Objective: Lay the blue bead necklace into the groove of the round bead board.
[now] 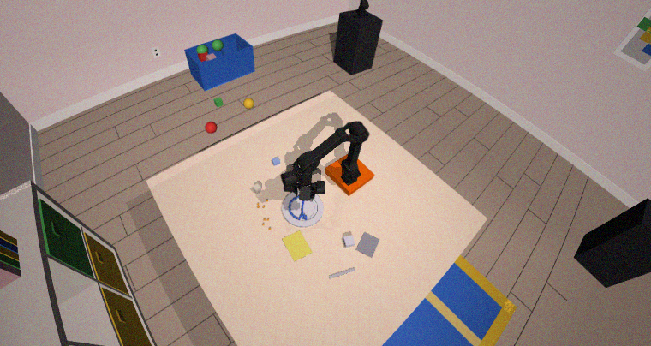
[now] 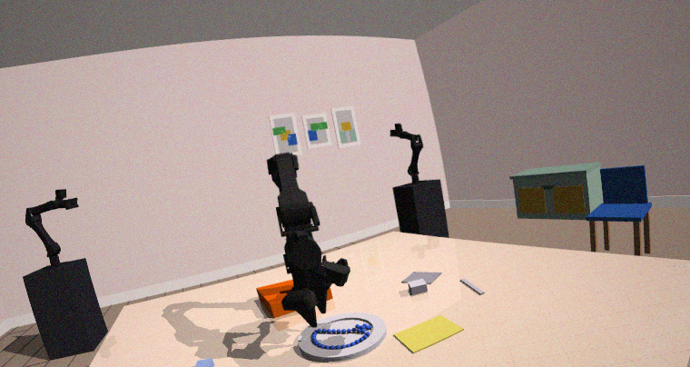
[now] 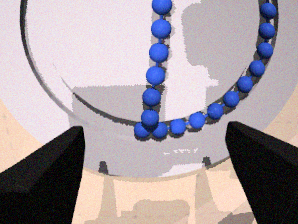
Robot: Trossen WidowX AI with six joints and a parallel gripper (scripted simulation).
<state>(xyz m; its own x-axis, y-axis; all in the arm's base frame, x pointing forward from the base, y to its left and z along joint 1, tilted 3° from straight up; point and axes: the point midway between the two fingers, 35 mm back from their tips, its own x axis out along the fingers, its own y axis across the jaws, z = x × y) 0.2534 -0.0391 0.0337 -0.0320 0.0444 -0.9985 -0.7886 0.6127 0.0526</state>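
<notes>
Right now my gripper tip is 30 mm short of the round bead board, 40 mm to the right of it and 40 mm above it. Round my gripper tip: yellow sheet: 160 mm ahead, 180 mm to the left, 40 mm below; then pale cube: 160 mm ahead, 170 mm to the right, 30 mm below; then blue cube: 10 mm behind, 280 mm to the right, 40 mm below.
</notes>
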